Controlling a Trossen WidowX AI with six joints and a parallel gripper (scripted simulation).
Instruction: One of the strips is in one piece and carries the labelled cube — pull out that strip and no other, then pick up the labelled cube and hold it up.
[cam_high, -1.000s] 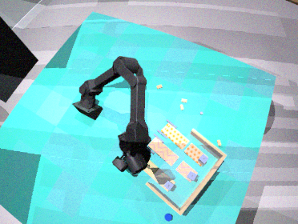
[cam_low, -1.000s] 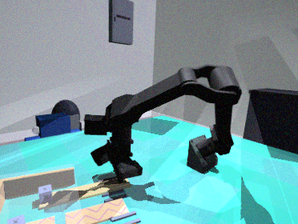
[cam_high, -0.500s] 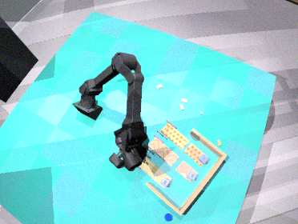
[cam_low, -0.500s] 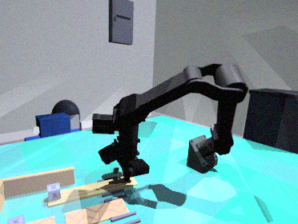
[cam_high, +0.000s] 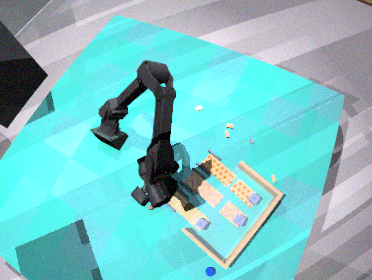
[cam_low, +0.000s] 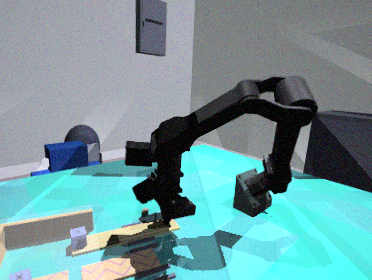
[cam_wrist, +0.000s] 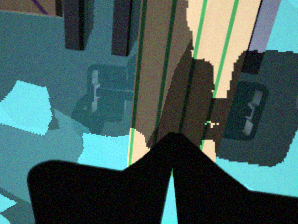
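The strip lies 9 cm ahead of my gripper tip and 3 cm to the right of it. Also, from my gripper tip: blue disc (28 cm ahead, 21 cm to the right); then tan bit (33 cm to the left, 16 cm ahead).
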